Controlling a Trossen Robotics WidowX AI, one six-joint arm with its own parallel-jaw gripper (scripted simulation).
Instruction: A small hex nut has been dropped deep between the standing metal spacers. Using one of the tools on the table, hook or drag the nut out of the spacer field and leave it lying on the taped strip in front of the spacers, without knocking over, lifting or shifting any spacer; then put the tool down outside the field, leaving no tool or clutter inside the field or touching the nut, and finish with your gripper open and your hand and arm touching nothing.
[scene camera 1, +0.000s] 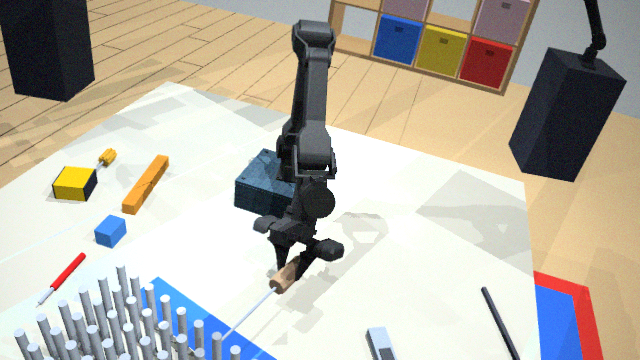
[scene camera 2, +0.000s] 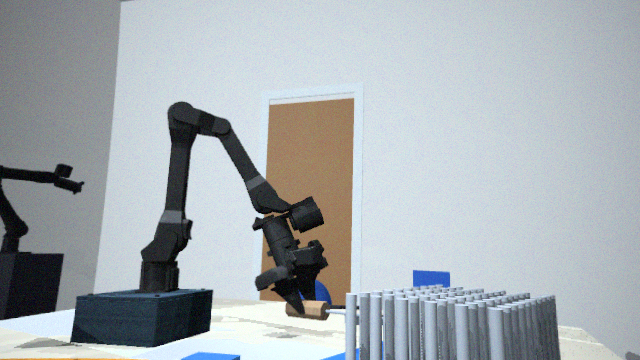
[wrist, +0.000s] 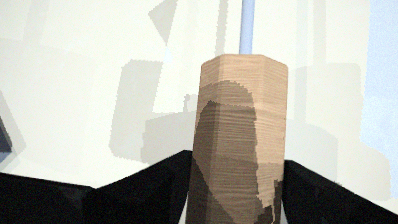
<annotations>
gripper: scene camera 1 288, 276; scene camera 2; wrist
yellow box: scene camera 1 73, 183; not seen in scene camera 2 (out of frame); not seen in the wrist view (out of frame)
same spot on gripper: (wrist: 164, 185) = (scene camera 2: 311, 289)
</annotations>
